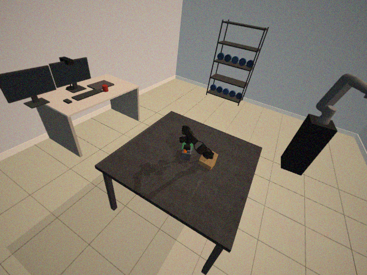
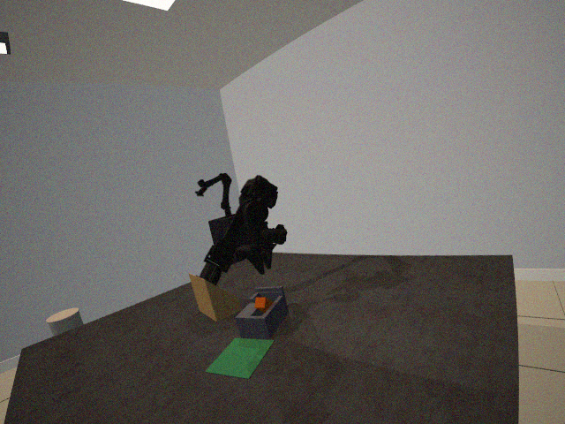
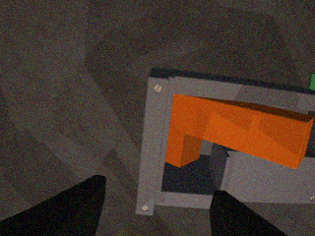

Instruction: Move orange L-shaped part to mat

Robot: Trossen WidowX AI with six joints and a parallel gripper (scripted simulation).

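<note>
My gripper tip is 100 mm above the orange L-shaped part, 40 mm to the left of it and 10 mm short of it. The rest, counted from my gripper tip: green mat: 210 mm to the right, 160 mm below, 60 mm ahead.
</note>
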